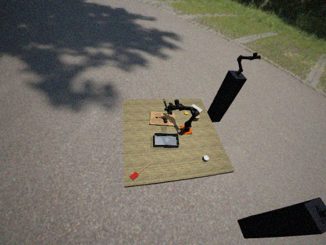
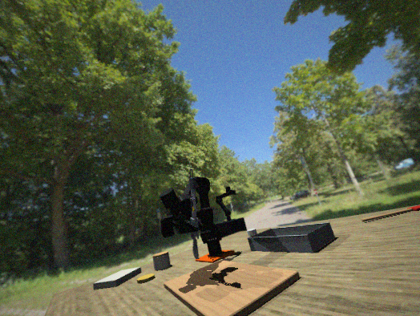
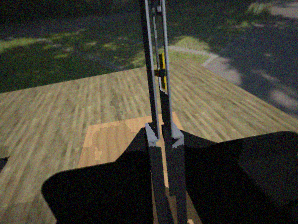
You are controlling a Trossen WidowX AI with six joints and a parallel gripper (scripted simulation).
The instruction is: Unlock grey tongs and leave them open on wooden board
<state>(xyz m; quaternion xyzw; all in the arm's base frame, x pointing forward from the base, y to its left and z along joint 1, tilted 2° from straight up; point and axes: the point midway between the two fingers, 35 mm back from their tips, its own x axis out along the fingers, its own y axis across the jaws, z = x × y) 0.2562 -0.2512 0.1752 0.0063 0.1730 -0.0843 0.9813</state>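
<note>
Now: gripper tip 160 mm above the wooden board and 30 mm to the right of it. The rest, counted from my gripper tip: yellow disc 380 mm behind, 150 mm below, 60 mm to the right; then yellow lock piece 60 mm above, 20 mm behind; then roasting tin 400 mm to the left, 140 mm below, 30 mm ahead.
</note>
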